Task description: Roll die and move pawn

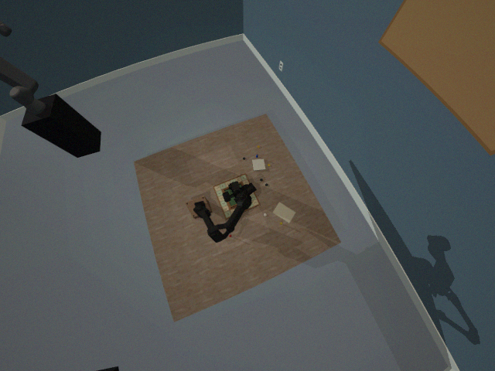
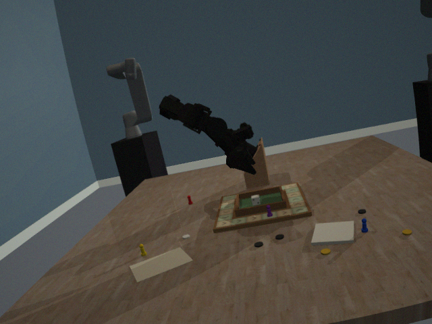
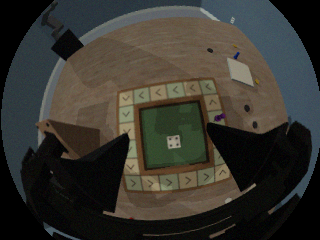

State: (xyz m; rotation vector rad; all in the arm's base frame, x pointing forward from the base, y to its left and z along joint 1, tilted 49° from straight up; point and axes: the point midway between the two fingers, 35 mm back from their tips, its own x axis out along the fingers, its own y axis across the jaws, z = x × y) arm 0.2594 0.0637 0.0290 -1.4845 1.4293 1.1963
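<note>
Right now my gripper tip is 12 cm short of the purple pawn, 4 cm to the right of it and 10 cm above it. Round my gripper tip: green dice tray (1 cm ahead, 12 cm below); then red pawn (11 cm behind, 29 cm to the right, 11 cm below); then white die (1 cm ahead, 2 cm to the right, 10 cm below).
</note>
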